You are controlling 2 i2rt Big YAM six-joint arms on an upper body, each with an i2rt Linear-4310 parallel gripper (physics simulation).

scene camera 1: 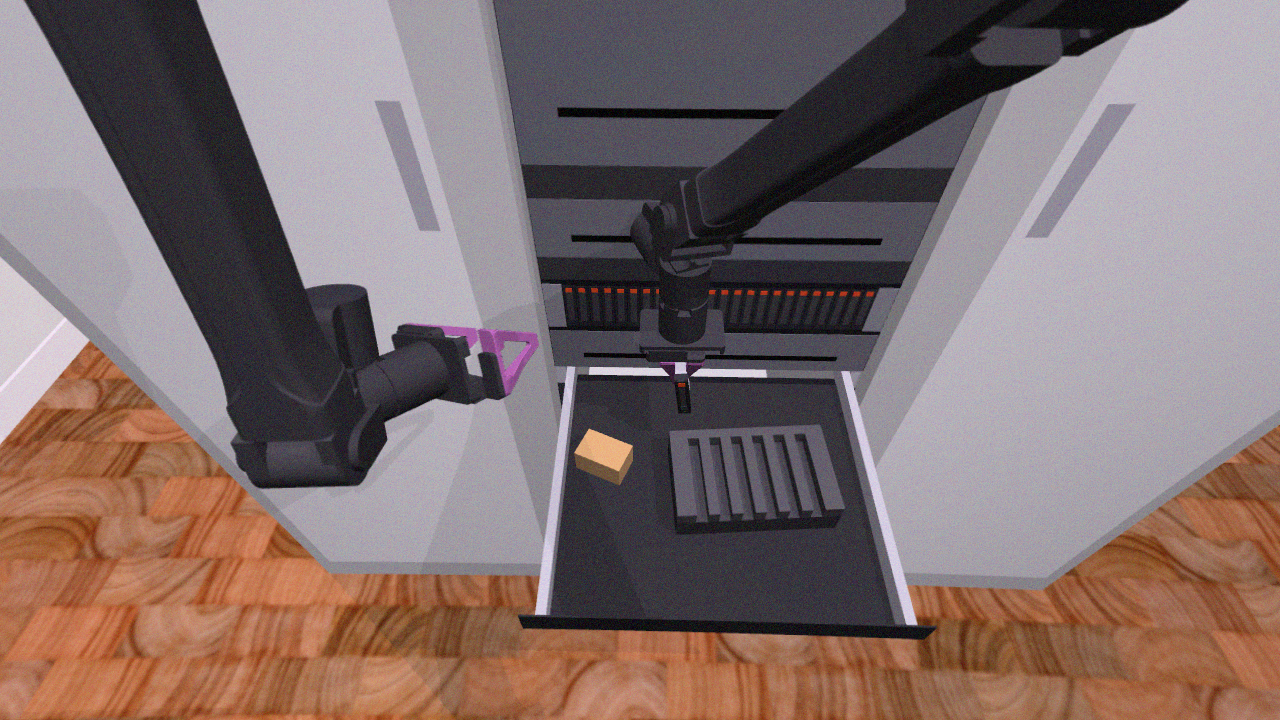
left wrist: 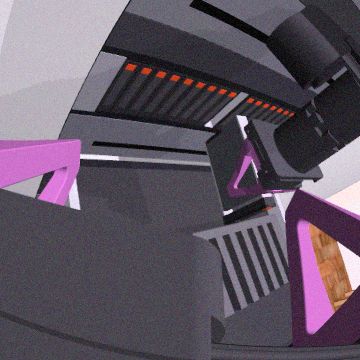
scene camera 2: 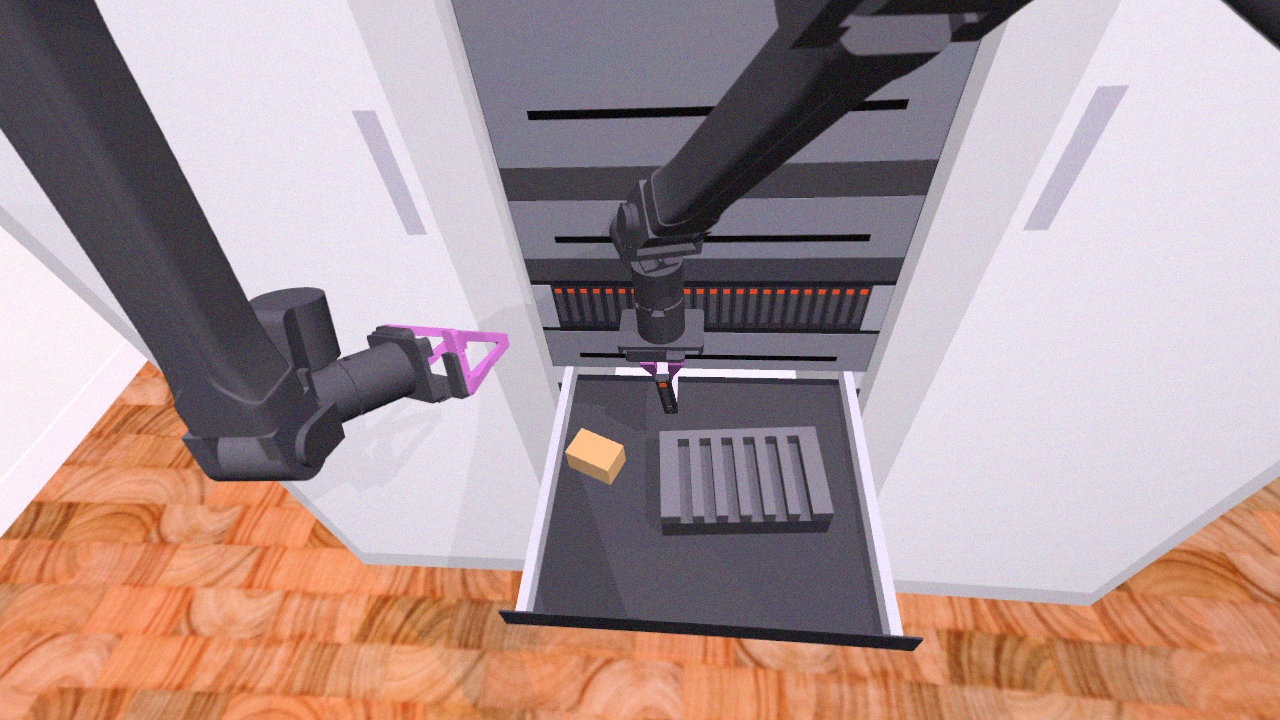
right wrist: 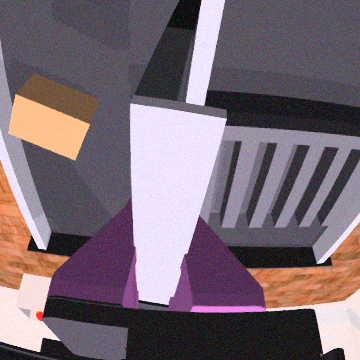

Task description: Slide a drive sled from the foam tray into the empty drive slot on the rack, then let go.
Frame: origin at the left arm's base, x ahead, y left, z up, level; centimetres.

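Seen in the pictures: left gripper, fingertip midpoint: (scene camera 1: 505, 336) (left wrist: 188, 177) (scene camera 2: 481, 336); right gripper, fingertip midpoint: (left wrist: 231, 192).
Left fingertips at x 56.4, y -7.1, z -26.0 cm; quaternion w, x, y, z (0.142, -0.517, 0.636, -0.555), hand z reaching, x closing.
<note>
A point is followed by its place in that frame.
The black drive sled (scene camera 1: 683, 396) @(y -27.4, x 58.6, z -39.3 cm) (scene camera 2: 666, 394) @(y -27.3, x 58.5, z -38.8 cm) (left wrist: 222, 170) @(y -26.7, x 65.3, z -40.7 cm) (right wrist: 175, 155) @(y -26.9, x 69.0, z -34.9 cm), with an orange mark and a pale edge, is held in my right gripper (scene camera 1: 681, 368) @(y -26.9, x 62.2, z -40.6 cm) (scene camera 2: 662, 368) @(y -26.9, x 62.2, z -40.6 cm) (right wrist: 161, 185) @(y -26.9, x 62.2, z -40.6 cm), shut on it, in front of the rack's drive row and above the drawer's back part. The grey slotted foam tray (scene camera 1: 684, 474) @(y -27.9, x 52.9, z -49.0 cm) (scene camera 2: 671, 474) @(y -27.9, x 53.0, z -49.1 cm) (right wrist: 280, 135) @(y -36.1, x 59.9, z -49.1 cm) lies in the drawer. The rack (scene camera 1: 553, 308) @(y -9.2, x 72.7, z -37.9 cm) (scene camera 2: 886, 308) (left wrist: 107, 80) @(y -10.3, x 72.7, z -36.6 cm) holds a row of orange-tipped drives; a pale gap (left wrist: 227, 111) @(y -28.7, x 73.2, z -37.8 cm) breaks the row in the left wrist view. My left gripper (scene camera 1: 510, 340) @(y -7.1, x 56.4, z -26.0 cm) (scene camera 2: 478, 344) @(y -7.1, x 56.4, z -26.0 cm) (left wrist: 188, 177) @(y -7.1, x 56.4, z -26.0 cm) is open and empty.
A tan block (scene camera 1: 604, 454) @(y -16.8, x 56.7, z -50.5 cm) (scene camera 2: 595, 454) @(y -17.0, x 56.6, z -50.5 cm) (right wrist: 50, 125) @(y -17.2, x 57.8, z -50.6 cm) lies in the pulled-out drawer (scene camera 1: 725, 626) @(y -32.4, x 34.8, z -52.7 cm) (scene camera 2: 707, 629) @(y -32.8, x 34.8, z -52.6 cm), left of the foam tray. White cabinet panels (scene camera 1: 1100, 358) @(y -87.4, x 70.8, z -44.5 cm) (scene camera 2: 1100, 358) @(y -84.6, x 70.7, z -44.6 cm) stand on both sides. My left arm is by the left panel; my right arm crosses in front of the rack.
</note>
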